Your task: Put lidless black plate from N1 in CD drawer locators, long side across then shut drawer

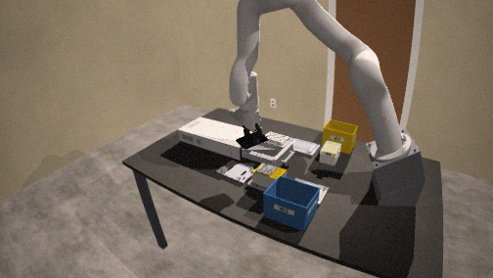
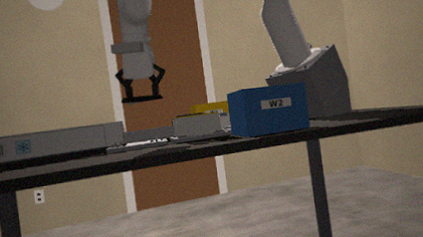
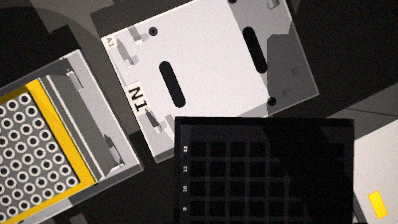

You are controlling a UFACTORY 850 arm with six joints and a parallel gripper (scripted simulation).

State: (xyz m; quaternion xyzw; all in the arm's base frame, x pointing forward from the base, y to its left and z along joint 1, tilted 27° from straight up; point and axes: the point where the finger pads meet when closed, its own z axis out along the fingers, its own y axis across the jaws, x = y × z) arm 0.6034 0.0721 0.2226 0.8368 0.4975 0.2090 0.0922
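Right now my hand is 10 cm to the left of the drawer and 12 cm above it. The rest, counted from my hand: black plate (1 cm below); then yellow-framed rack (15 cm behind, 8 cm to the left, 11 cm below); then work nest N1 (3 cm ahead, 9 cm to the left, 15 cm below).
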